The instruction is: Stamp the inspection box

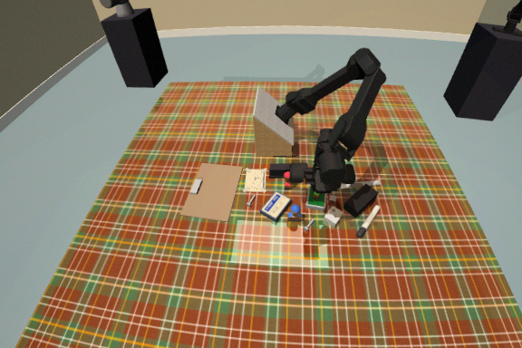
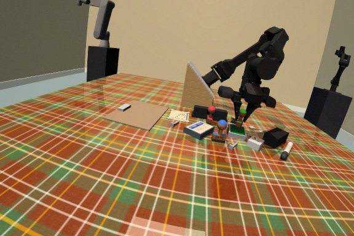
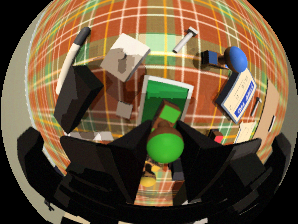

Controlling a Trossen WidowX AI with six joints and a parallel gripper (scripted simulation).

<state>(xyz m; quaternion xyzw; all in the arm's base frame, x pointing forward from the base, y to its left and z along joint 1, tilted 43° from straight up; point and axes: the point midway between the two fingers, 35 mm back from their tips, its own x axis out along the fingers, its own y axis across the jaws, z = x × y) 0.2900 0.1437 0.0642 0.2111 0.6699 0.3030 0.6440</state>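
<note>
My gripper tip is now 4 cm above the green ink pad. The rest, counted from my gripper tip: small white box 6 cm ahead, 5 cm to the left, 3 cm below; then yellow stamp 10 cm behind, 3 cm below, 1 cm to the left; then green stamp right at my gripper tip.
</note>
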